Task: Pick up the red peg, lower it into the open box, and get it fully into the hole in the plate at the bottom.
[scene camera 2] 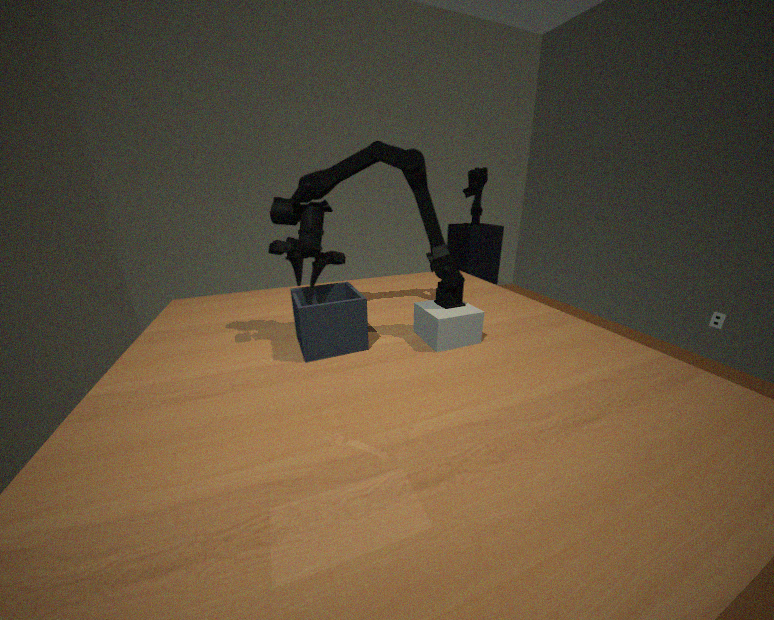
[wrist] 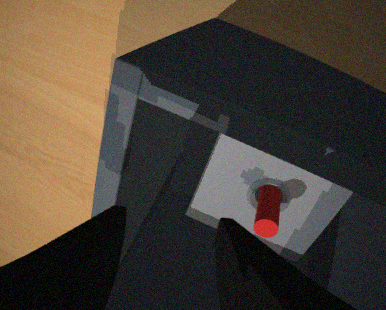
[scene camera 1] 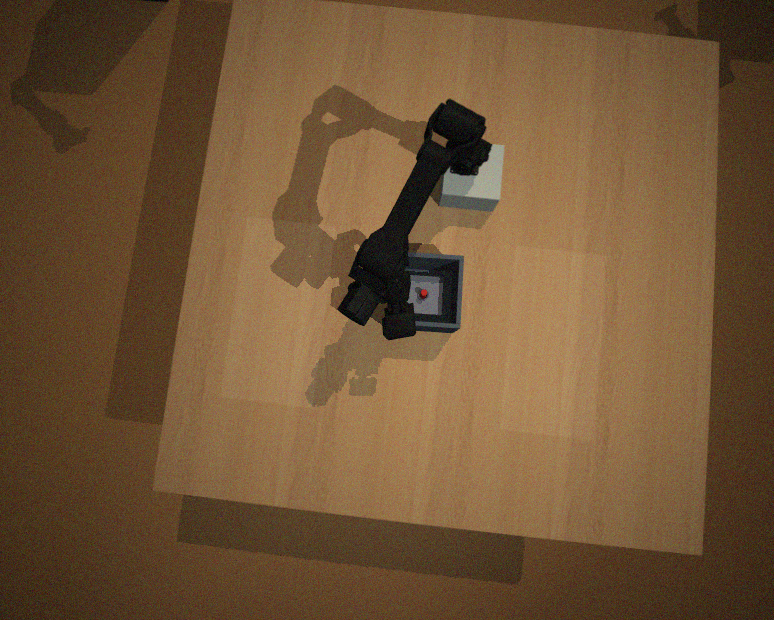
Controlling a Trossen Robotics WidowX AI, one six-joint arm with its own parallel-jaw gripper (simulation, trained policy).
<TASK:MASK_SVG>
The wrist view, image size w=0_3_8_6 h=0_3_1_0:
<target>my gripper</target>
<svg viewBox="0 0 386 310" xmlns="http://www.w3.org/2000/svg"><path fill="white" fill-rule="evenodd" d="M219 220L215 235L215 283L222 310L359 310L351 307L351 304L349 306L349 303L337 298L335 294L327 292L326 288L319 286L303 272L296 270L290 262L245 230L239 222L224 217ZM126 207L108 207L93 219L86 220L76 228L73 227L65 235L0 267L0 310L105 310L120 263L126 232Z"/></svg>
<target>dark box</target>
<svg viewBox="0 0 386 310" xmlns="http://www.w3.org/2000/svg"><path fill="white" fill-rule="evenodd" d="M115 59L98 153L100 161L93 192L91 219L112 206L126 207L127 219L118 272L105 310L222 310L215 283L217 228L187 216L189 202L219 134L278 157L281 161L288 161L326 181L330 180L345 187L346 190L354 191L298 261L281 257L319 286L326 288L327 292L349 303L349 306L351 304L351 307L359 310L386 310L384 91L350 77L342 70L311 58L299 50L217 18L179 30L166 38L154 40Z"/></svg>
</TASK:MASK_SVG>
